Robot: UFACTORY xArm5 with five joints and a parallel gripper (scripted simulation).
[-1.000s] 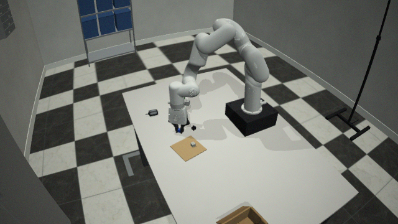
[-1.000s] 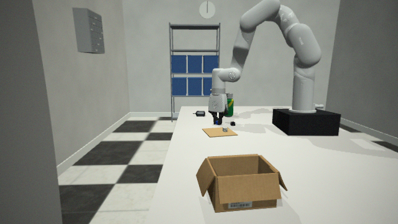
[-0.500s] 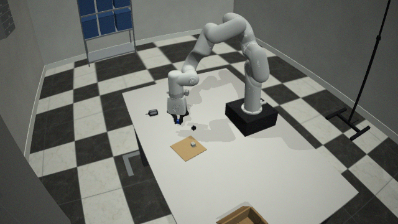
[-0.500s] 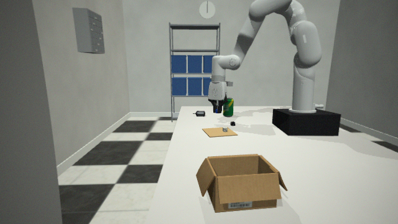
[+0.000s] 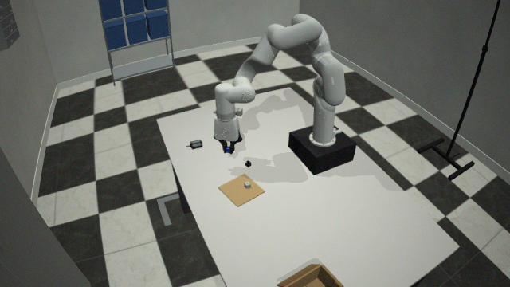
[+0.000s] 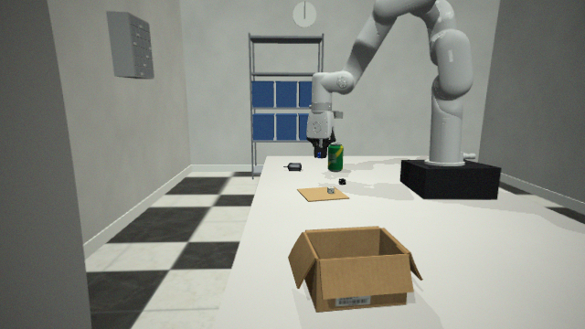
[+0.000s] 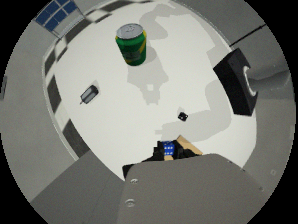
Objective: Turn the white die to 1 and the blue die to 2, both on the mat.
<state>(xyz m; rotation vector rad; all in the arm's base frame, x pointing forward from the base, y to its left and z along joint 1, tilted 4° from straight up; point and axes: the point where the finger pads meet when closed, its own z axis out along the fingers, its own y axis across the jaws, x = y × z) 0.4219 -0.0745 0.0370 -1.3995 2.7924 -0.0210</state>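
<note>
My hand is 10 mm above the blue die. Also, from my hand: tan mat: 140 mm to the left, 120 mm below; black die: 80 mm behind, 10 mm to the left, 110 mm below; white die: 30 mm behind, 130 mm to the left, 110 mm below.
</note>
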